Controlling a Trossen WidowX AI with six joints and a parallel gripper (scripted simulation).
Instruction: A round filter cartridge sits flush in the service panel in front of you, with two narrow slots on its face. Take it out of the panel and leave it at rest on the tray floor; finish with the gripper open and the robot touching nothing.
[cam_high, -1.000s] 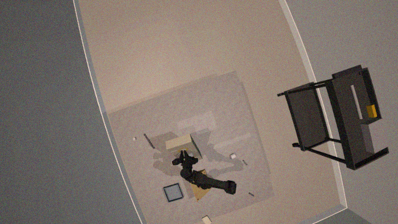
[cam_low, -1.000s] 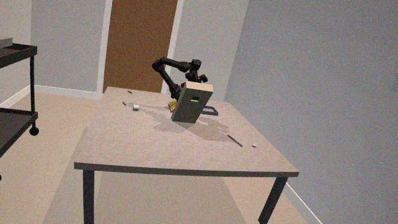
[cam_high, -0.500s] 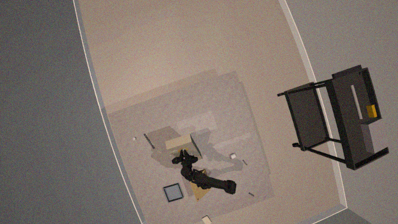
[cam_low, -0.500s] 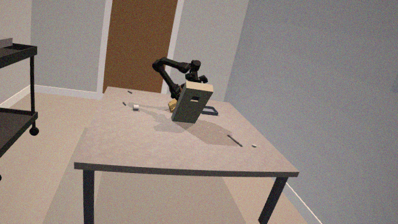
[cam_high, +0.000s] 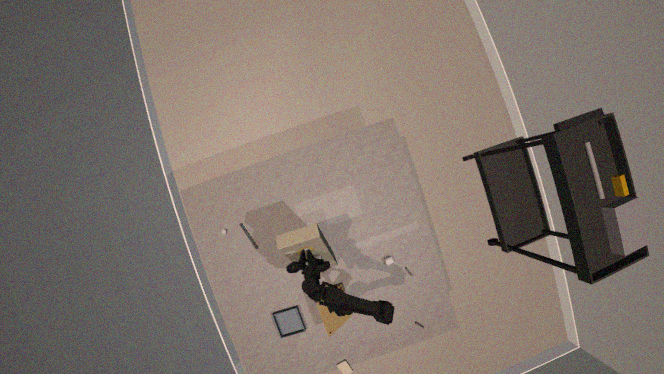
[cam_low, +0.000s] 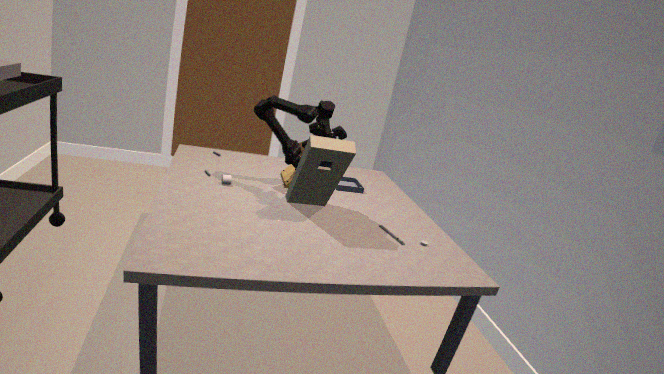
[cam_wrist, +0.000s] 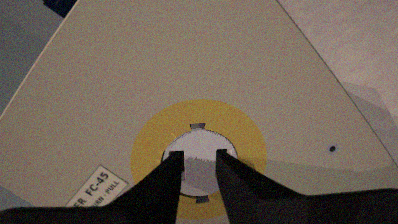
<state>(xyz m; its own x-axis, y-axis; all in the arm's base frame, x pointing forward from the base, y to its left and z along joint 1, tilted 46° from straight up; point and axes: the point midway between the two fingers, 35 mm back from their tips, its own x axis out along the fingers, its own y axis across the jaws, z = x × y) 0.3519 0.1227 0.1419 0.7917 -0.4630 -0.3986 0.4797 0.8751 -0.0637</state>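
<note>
The filter cartridge is 10 mm ahead of my gripper tip and 10 mm below it. Round my gripper tip: tiny white piece (190 mm ahead, 450 mm to the left, 270 mm below); then dark-rimmed square tray (420 mm behind, 300 mm to the left, 270 mm below).
</note>
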